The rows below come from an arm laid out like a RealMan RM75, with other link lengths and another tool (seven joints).
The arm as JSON. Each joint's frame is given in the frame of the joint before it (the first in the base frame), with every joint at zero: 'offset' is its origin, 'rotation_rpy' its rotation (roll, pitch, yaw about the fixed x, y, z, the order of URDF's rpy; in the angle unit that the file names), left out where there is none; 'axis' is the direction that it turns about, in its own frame. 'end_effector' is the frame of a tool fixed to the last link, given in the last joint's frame.
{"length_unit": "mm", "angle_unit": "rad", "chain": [
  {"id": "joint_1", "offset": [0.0, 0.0, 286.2], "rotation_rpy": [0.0, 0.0, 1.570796], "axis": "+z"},
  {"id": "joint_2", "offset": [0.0, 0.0, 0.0], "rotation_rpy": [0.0, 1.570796, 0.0], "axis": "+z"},
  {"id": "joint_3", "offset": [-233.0, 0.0, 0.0], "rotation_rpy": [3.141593, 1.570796, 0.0], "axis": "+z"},
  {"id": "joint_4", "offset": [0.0, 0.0, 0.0], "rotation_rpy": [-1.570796, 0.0, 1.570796], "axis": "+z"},
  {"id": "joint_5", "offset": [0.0, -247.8, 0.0], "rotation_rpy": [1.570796, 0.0, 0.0], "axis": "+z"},
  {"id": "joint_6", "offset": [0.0, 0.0, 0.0], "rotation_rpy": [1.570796, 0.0, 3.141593], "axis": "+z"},
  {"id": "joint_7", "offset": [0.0, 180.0, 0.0], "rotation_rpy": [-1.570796, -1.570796, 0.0], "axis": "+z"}
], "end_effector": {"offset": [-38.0, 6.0, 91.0], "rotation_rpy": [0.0, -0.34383, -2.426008]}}
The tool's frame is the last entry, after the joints.
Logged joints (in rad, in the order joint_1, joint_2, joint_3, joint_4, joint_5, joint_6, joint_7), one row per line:
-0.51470 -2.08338 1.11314 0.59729 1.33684 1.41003 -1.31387
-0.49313 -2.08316 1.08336 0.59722 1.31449 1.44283 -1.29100
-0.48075 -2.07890 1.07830 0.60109 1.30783 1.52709 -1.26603
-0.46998 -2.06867 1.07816 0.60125 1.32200 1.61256 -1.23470
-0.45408 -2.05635 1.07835 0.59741 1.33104 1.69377 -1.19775
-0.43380 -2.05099 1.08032 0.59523 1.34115 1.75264 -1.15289
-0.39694 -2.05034 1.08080 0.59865 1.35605 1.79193 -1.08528
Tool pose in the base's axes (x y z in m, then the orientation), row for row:
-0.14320 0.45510 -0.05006 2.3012 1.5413 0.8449
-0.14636 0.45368 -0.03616 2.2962 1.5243 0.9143
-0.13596 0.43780 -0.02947 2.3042 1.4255 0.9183
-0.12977 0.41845 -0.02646 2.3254 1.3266 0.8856
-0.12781 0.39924 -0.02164 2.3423 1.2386 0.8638
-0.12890 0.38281 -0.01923 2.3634 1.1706 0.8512
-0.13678 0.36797 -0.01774 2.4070 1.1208 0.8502
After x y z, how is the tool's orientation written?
As a rotation vector, in radians.
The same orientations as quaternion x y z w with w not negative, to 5 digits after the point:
0.78870 0.52826 0.28958 0.12264
0.78518 0.52123 0.31264 0.11862
0.79750 0.49337 0.31783 0.13989
0.81400 0.46437 0.31000 0.16017
0.82729 0.43747 0.30509 0.17643
0.83822 0.41517 0.30189 0.18405
0.84990 0.39575 0.30020 0.17590

